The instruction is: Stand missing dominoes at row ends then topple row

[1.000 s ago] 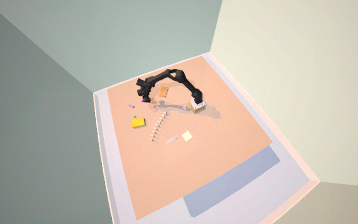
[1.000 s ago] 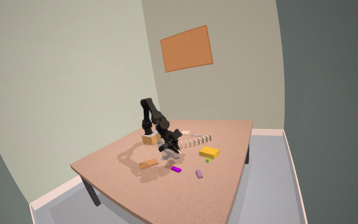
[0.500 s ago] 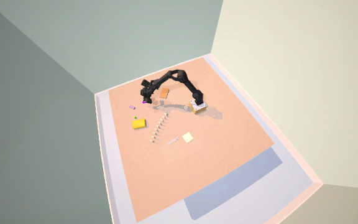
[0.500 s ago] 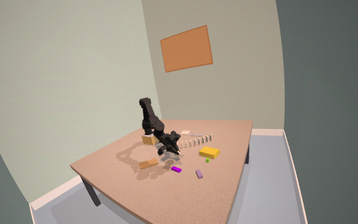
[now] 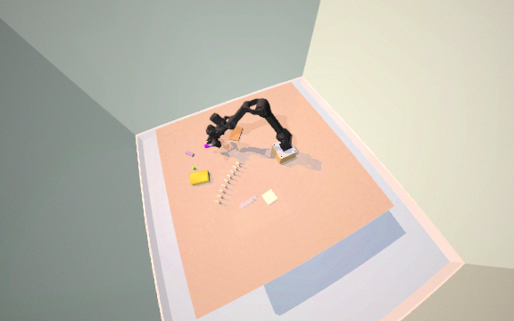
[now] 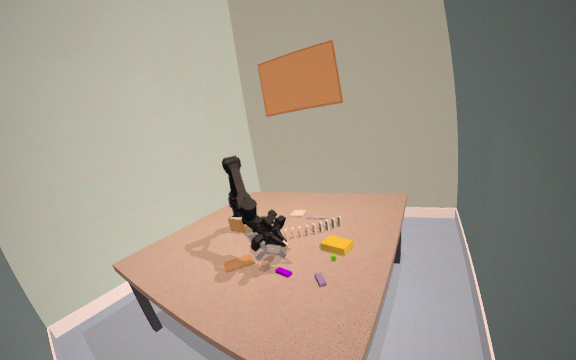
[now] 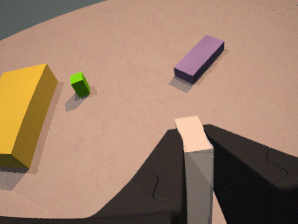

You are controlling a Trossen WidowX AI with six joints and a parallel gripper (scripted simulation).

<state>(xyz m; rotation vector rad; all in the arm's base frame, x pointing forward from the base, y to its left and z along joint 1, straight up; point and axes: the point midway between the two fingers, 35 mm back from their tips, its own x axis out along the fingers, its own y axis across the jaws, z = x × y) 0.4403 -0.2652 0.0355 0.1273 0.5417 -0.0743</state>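
My gripper tip is now 10 mm past the magenta block, 50 mm to the left of it and 100 mm above it. Also, from my gripper tip: lilac block 150 mm ahead, 50 mm to the right, 100 mm below; yellow block 140 mm ahead, 170 mm to the left, 90 mm below; small green cube 150 mm ahead, 80 mm to the left, 90 mm below.
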